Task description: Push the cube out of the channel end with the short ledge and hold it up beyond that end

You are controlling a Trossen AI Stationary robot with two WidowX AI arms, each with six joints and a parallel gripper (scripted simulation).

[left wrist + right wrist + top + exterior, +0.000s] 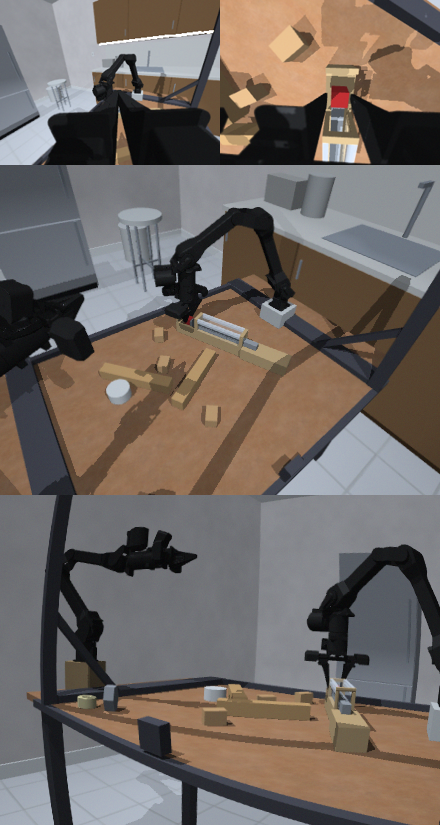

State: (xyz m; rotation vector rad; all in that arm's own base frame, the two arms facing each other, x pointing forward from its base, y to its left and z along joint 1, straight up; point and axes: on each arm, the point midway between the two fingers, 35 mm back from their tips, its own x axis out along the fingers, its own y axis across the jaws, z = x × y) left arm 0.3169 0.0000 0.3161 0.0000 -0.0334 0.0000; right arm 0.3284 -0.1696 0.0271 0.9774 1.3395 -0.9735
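My right hand is 40 mm above the red cube. Round my right hand: white cylinder 50 mm behind, 340 mm to the left, 80 mm below; then tan channel 130 mm behind, 30 mm to the right, 40 mm below; then grey block 360 mm behind, 480 mm to the left, 70 mm below.
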